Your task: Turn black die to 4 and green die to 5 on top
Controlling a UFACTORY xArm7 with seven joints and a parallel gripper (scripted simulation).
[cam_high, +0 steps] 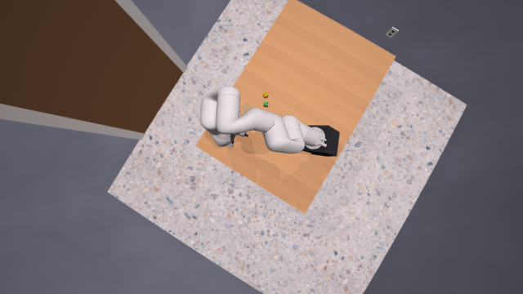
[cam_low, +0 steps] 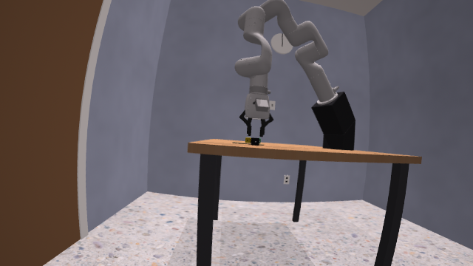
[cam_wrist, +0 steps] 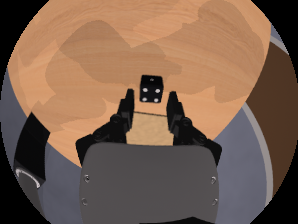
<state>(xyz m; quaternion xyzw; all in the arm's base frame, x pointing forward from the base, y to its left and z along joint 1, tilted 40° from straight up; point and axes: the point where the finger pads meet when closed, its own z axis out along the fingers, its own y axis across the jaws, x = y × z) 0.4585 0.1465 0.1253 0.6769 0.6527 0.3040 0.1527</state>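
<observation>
The black die is 40 mm below my hand. The rest, counted from my hand: yellow die 320 mm to the right, 40 mm below, 10 mm behind; then tan mat 140 mm to the right, 50 mm below, 10 mm ahead; then green die 270 mm to the right, 50 mm behind, 40 mm below.
</observation>
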